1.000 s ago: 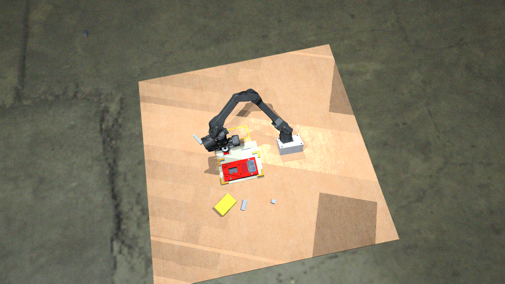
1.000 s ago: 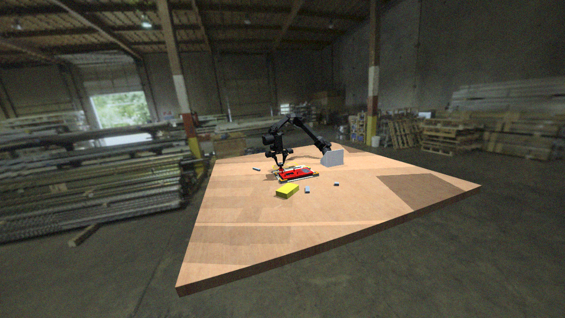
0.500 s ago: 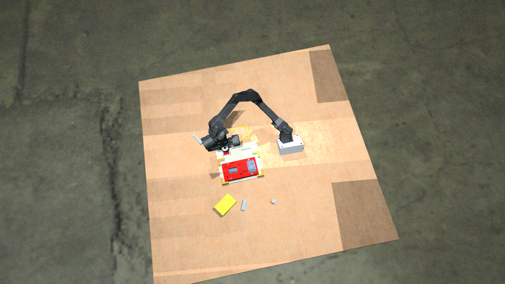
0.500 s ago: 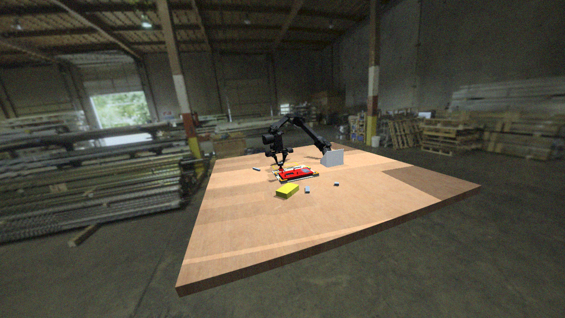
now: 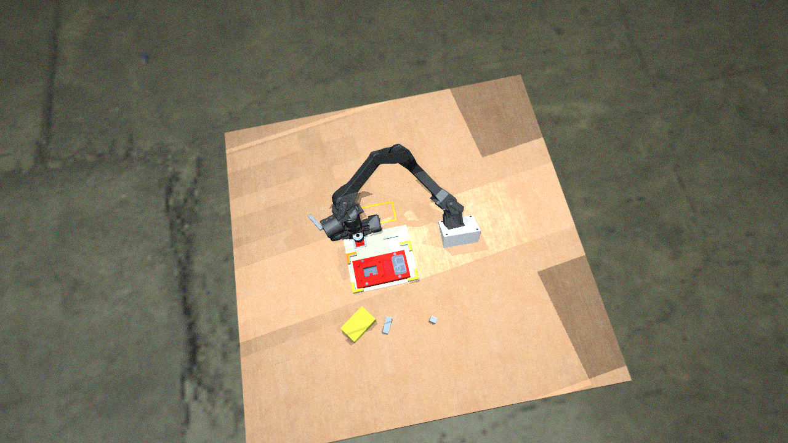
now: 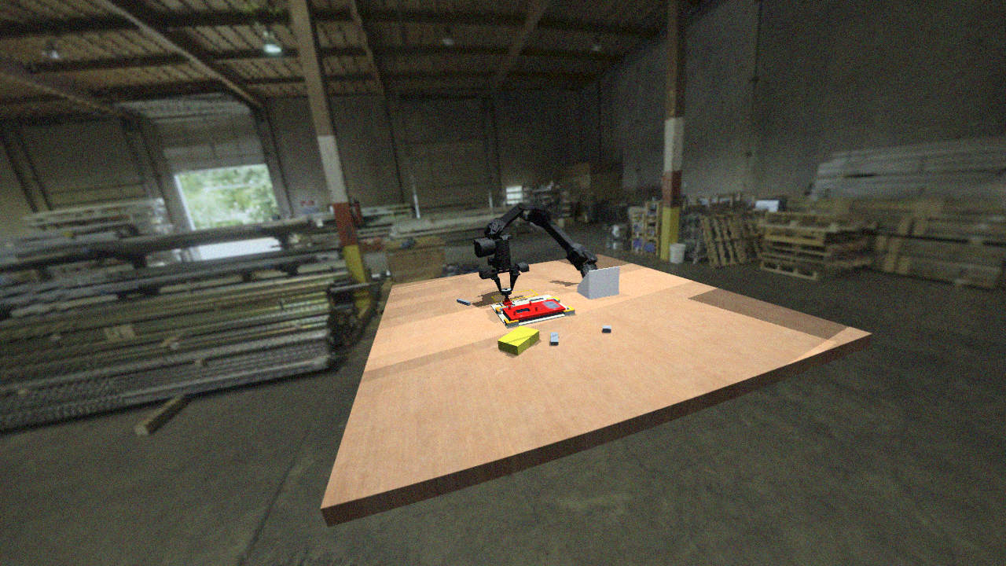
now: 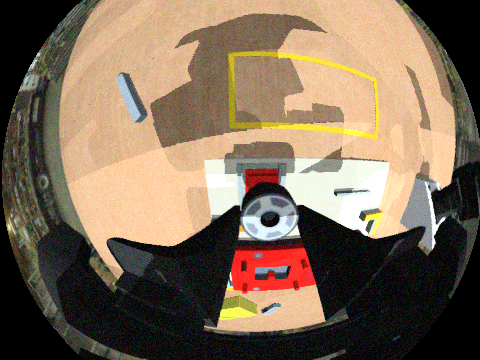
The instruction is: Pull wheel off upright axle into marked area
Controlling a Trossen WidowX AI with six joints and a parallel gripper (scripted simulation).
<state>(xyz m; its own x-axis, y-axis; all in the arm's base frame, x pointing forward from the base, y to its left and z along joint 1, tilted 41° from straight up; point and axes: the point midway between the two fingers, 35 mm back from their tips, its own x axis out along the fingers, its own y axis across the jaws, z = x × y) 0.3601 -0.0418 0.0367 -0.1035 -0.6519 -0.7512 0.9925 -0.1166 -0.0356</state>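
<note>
Now: the white board 50 mm behind my gripper tip, 100 mm to the left of it and 50 mm below it. Also, from my gripper tip: grey bar (150 mm ahead, 130 mm to the right, 50 mm below); then yellow block (80 mm ahead, 310 mm to the left, 40 mm below).
</note>
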